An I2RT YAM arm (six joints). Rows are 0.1 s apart.
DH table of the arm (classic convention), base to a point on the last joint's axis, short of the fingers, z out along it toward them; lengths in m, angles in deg. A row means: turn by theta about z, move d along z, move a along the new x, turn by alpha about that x. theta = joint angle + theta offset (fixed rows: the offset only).
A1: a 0.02, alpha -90, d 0.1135, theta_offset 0
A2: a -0.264, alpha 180, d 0, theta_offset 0
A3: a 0.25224, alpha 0, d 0, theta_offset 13.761
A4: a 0.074, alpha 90, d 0, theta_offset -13.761
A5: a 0, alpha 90, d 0, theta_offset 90
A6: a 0, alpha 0, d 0.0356, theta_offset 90
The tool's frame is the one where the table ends.
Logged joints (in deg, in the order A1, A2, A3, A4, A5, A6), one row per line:
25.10 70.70 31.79 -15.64 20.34 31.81
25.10 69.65 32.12 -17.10 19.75 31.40
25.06 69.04 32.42 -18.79 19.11 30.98
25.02 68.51 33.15 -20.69 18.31 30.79
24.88 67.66 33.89 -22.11 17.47 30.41
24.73 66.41 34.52 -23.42 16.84 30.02
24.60 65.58 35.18 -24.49 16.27 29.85
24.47 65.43 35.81 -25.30 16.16 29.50
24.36 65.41 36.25 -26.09 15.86 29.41
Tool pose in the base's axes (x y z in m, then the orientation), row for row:
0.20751 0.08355 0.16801 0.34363 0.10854 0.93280 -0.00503
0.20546 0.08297 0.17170 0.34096 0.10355 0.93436 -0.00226
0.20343 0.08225 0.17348 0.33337 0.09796 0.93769 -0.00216
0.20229 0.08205 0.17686 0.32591 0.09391 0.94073 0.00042
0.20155 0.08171 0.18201 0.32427 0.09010 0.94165 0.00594
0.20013 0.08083 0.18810 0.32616 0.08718 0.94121 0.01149
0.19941 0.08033 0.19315 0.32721 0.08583 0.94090 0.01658
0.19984 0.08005 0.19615 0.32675 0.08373 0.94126 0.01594
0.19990 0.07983 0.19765 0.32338 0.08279 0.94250 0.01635
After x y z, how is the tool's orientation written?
As a quaternion, w x y z.
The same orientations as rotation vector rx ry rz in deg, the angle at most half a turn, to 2 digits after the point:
16.16 138.86 -0.75
15.44 139.28 -0.34
14.66 140.29 -0.32
14.10 141.26 0.06
13.54 141.51 0.89
13.09 141.31 1.73
12.88 141.19 2.49
12.57 141.28 2.39
12.45 141.70 2.46

